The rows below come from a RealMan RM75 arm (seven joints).
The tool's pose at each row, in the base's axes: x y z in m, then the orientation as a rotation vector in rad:
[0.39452 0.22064 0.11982 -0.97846 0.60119 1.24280]
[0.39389 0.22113 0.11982 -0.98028 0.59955 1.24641]
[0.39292 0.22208 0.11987 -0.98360 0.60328 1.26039]
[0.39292 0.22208 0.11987 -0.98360 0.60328 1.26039]
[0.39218 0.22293 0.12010 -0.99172 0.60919 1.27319]
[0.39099 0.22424 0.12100 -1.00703 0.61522 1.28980]
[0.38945 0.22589 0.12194 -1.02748 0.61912 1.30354]
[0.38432 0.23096 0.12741 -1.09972 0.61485 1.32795]
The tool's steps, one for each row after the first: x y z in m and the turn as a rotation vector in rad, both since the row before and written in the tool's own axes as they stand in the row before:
[0.00008 0.00061 0.00050 -0.00346 -0.00100 0.00201]
[0.00019 0.00093 0.00097 -0.00665 0.00043 0.01295]
[0.00000 0.00000 0.00000 0.00000 0.00000 0.00000]
[0.00006 0.00065 0.00095 -0.00873 0.00491 0.01280]
[-0.00038 0.00089 0.00173 -0.01541 0.00812 0.01554]
[-0.00032 0.00119 0.00211 -0.01868 0.01060 0.01194]
[-0.00330 0.00326 0.00778 -0.06290 0.03315 0.01441]

